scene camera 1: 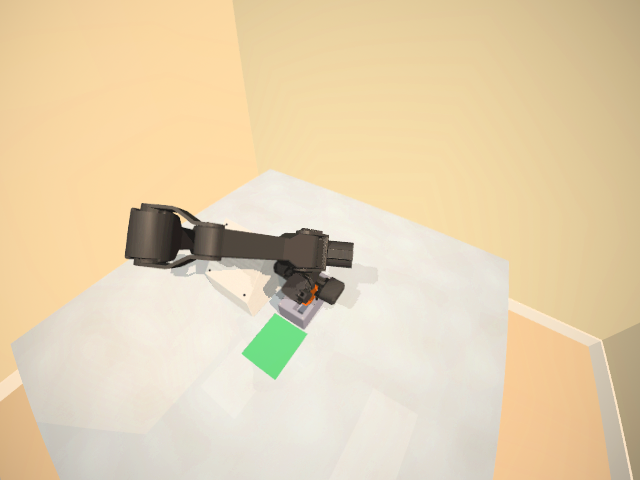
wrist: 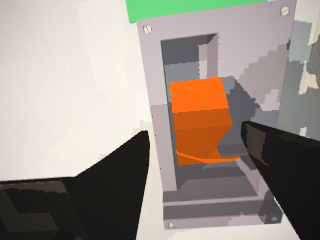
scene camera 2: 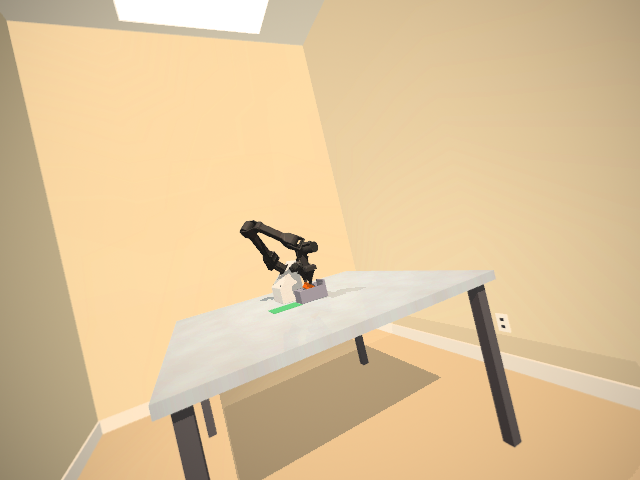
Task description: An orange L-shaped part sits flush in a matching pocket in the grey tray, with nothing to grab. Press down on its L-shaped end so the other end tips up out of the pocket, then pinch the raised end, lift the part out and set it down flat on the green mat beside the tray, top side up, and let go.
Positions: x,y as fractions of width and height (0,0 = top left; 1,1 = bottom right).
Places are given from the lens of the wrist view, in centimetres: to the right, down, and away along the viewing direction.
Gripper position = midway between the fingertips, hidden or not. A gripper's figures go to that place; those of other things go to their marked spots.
gripper (wrist: 0.61,0.55): 2, 1, 11
orange l-shaped part (wrist: 0.63,0.48): 2, 0, 9
